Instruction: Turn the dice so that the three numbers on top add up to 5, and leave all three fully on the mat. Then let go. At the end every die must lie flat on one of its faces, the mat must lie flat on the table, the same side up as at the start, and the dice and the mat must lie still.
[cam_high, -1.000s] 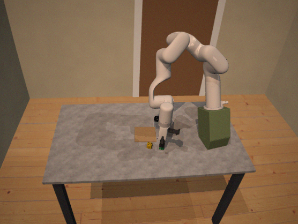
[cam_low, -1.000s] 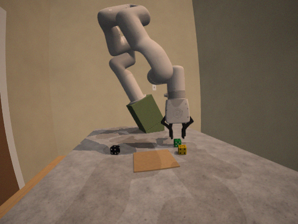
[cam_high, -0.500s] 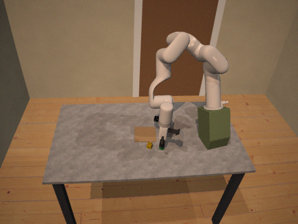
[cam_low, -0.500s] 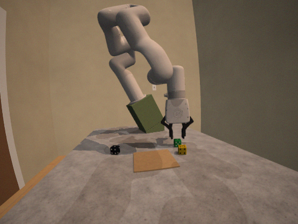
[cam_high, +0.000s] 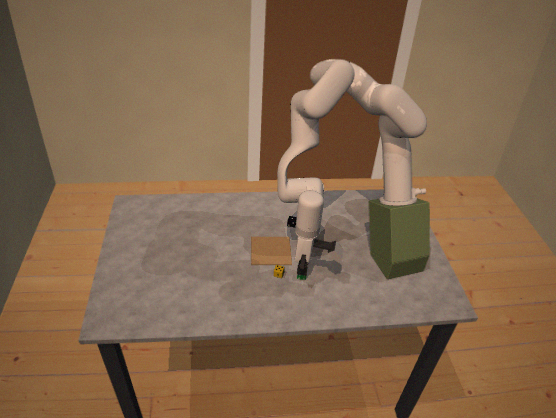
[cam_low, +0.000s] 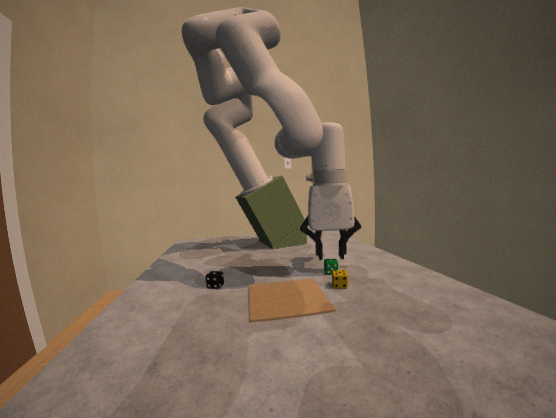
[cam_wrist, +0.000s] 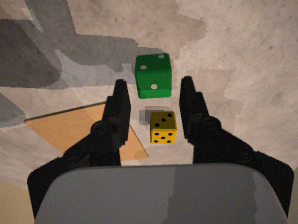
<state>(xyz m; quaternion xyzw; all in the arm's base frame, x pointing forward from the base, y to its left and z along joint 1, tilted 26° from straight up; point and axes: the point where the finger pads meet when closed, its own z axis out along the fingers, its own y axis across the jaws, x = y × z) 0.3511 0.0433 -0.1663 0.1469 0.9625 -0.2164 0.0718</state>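
My gripper is now 4 cm above the green die. Round my hand: tan mat: 9 cm ahead, 13 cm to the right, 5 cm below; then yellow die: 8 cm ahead, 2 cm to the right, 4 cm below; then black die: 1 cm behind, 27 cm to the right, 4 cm below.
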